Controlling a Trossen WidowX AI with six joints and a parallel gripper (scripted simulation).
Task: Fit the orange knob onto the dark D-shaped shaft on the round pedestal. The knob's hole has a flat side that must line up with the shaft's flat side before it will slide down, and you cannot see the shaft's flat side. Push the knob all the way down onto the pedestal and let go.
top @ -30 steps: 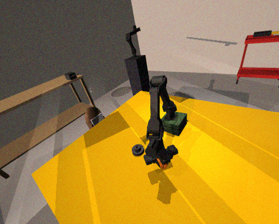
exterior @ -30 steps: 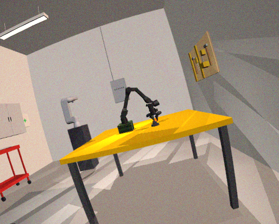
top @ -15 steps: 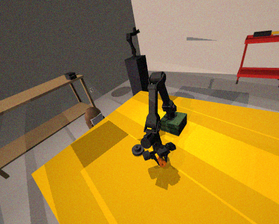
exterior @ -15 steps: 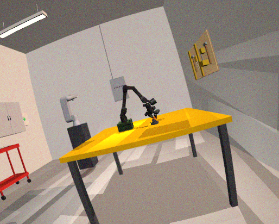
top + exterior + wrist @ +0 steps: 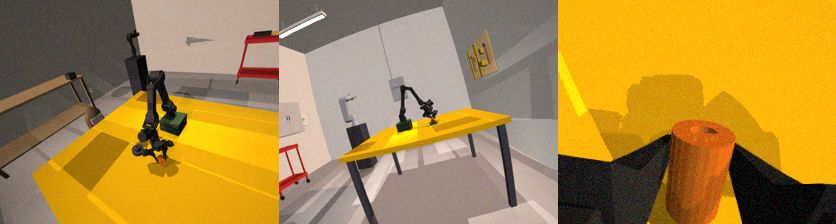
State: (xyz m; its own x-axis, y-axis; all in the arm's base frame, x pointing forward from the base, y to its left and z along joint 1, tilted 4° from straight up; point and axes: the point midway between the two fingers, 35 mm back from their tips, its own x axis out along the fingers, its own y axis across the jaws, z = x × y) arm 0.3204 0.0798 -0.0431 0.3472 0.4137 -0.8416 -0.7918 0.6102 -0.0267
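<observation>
Now: the pedestal 20 cm to the right of my gripper tip, 2 cm behind it and 1 cm below it. From my gripper tip the other things lie so: orange knob: 1 cm to the right, 1 cm behind.
</observation>
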